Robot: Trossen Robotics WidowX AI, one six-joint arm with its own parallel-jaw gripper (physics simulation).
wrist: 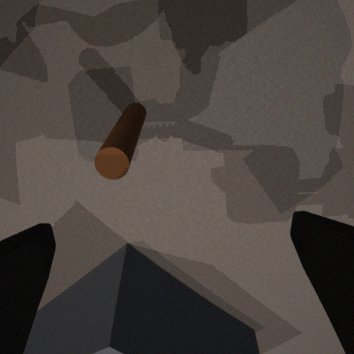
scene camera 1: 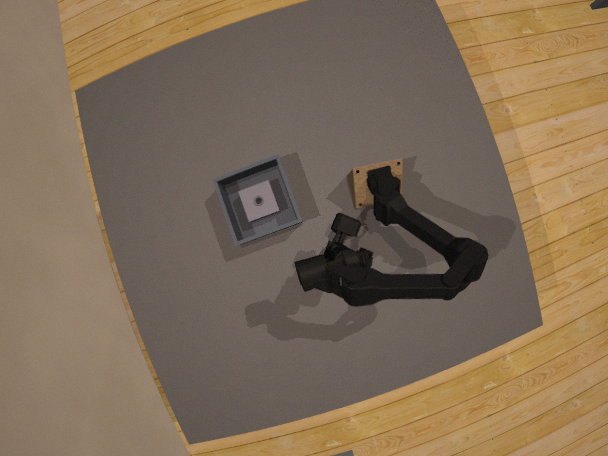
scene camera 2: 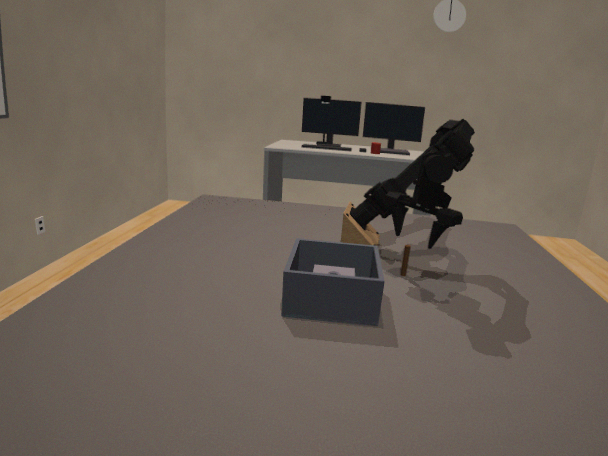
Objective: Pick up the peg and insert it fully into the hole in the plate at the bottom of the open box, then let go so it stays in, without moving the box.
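Places are measured from the arm's base along level axes (x ahead, y left, z up), in millimetres.
Where they show: gripper, fingertip midpoint: [wrist: 173, 231] [scene camera 1: 328, 247] [scene camera 2: 413, 242]; arm's base at its link origin: [scene camera 1: 379, 177] [scene camera 2: 357, 218].
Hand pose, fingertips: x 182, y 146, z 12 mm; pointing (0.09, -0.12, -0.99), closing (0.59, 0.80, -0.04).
Observation:
Each offset is from my fingertips to the top centre of the thing. Level surfaces: height alone.
A brown cylindrical peg @[dx -28, dy -9, dz -21 mm] [scene camera 2: 406, 260] [wrist: 122, 142] stands upright on the grey table, beside the box. It does not show in scene camera 1, where the arm may hide it. My gripper [scene camera 2: 415, 240] [wrist: 173, 231] is open and empty. In the wrist view the peg is beyond the fingertips, left of the middle between them. In scene camera 2 the fingertips hang about the height of the peg's top or higher. The open blue-grey box @[dx +151, dy -169, dz -3 mm] [scene camera 1: 226, 212] [scene camera 2: 332, 297] [wrist: 155, 295] holds a pale plate @[dx +151, dy -169, dz -40 mm] [scene camera 1: 248, 210] [scene camera 2: 322, 269] with a round hole [scene camera 1: 258, 200], which is empty.
The arm's wooden base board [scene camera 1: 362, 192] [scene camera 2: 356, 235] stands behind the box in scene camera 2. The black arm [scene camera 1: 415, 287] bends out and back above the table @[dz -102 mm] [scene camera 1: 300, 380]. A desk [scene camera 2: 350, 167] with two monitors stands beyond the table.

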